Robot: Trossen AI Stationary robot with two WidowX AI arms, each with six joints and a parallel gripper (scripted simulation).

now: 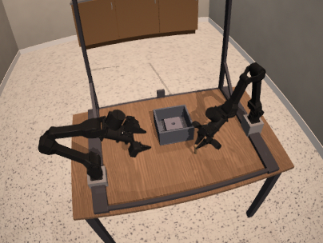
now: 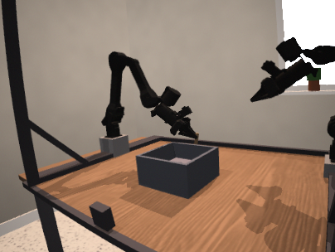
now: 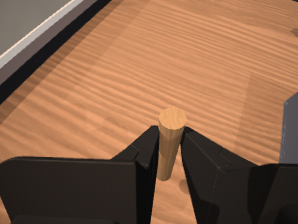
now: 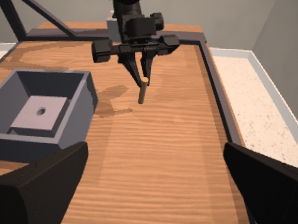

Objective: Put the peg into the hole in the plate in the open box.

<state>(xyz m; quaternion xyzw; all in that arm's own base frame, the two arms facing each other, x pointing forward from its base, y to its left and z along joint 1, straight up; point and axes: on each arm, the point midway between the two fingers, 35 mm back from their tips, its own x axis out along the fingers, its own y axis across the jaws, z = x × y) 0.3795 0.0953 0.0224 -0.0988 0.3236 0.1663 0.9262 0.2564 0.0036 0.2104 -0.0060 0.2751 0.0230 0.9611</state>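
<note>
Now: left hand 22 cm past the box, 8 cm above it and 5 cm to the left of it. From my left hand the other things lie so: wooden peg (4 cm below, 2 cm to the right).
</note>
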